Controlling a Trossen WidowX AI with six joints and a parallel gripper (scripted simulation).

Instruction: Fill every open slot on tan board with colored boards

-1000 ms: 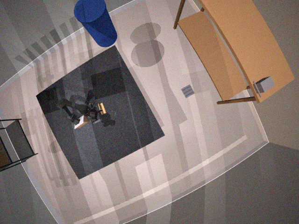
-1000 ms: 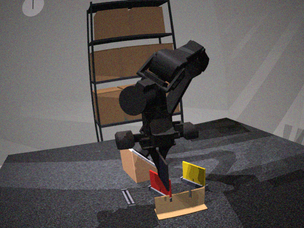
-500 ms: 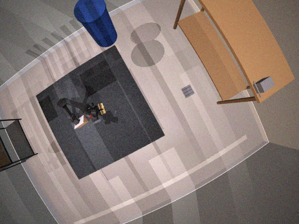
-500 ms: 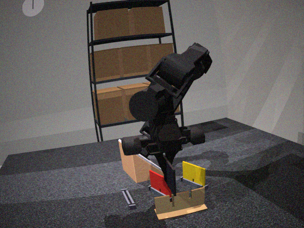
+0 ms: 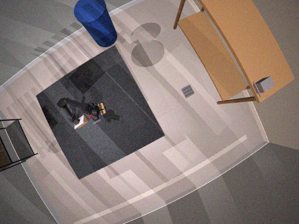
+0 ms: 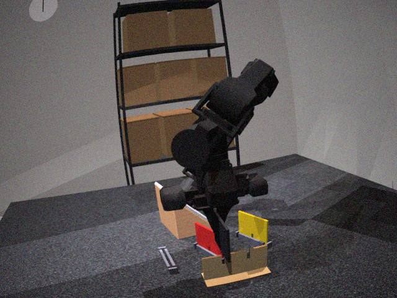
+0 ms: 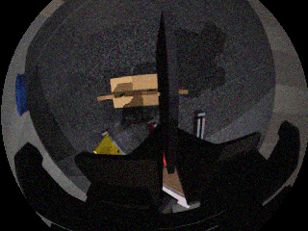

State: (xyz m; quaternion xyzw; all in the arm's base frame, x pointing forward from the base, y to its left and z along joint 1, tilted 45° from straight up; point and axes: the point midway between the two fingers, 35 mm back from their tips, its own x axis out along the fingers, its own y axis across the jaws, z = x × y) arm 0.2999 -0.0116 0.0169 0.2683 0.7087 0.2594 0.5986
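Now: the tan board 70 mm below my gripper tip, 30 mm ahead of it and 20 mm to the left of it. Round my gripper tip: red board 80 mm behind, 60 mm below; then dark board 30 mm ahead; then yellow board 110 mm to the left, 90 mm behind, 60 mm below.
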